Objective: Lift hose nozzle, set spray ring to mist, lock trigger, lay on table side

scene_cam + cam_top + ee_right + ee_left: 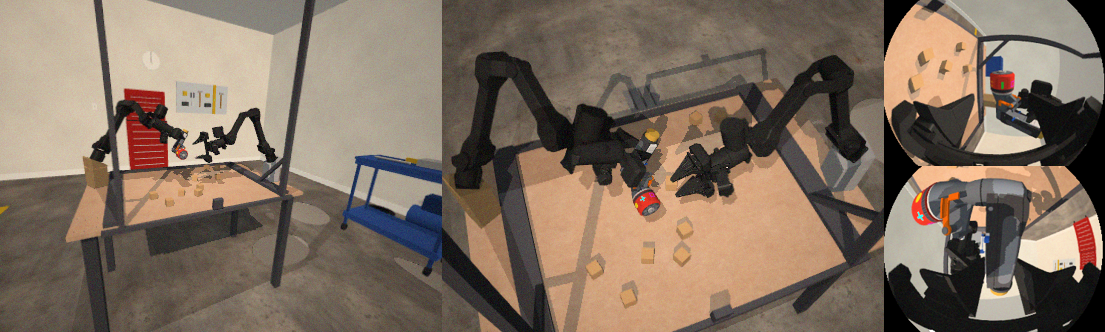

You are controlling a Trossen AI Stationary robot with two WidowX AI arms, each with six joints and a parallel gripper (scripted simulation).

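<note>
Now: right hand 40 mm past the red spray ring, 100 mm to the right of it and 20 mm above it.
</note>
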